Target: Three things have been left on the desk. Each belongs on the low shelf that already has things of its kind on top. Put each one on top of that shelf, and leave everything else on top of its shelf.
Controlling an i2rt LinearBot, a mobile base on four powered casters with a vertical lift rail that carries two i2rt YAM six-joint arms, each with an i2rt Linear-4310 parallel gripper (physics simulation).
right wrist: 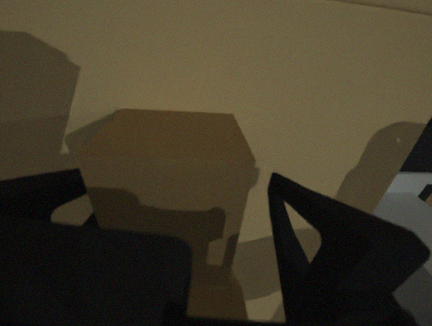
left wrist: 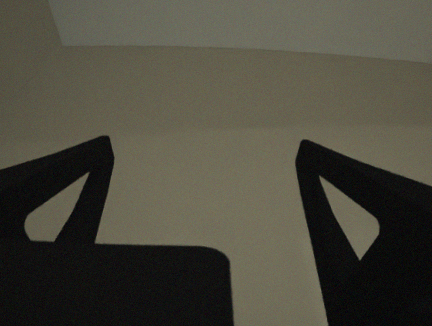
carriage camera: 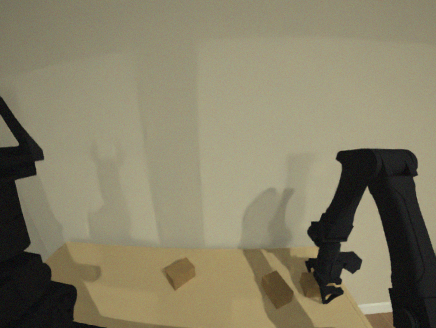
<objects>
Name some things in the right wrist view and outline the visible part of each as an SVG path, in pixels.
My right gripper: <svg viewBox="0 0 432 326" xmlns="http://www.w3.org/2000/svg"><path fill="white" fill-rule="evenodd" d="M0 181L0 326L419 326L412 314L400 307L392 292L429 259L431 255L430 249L413 231L310 190L278 173L272 173L267 193L286 322L186 316L191 283L192 249L188 243L178 237L99 228L94 211L82 226L51 222L51 215L56 208L87 194L79 168ZM284 201L314 227L321 236L321 247L311 263L309 263L294 233Z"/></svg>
A brown block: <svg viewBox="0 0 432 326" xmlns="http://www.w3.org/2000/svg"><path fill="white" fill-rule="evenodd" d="M121 109L75 155L99 228L178 237L188 243L192 249L190 290L227 288L256 162L234 115L208 112Z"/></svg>
</objects>
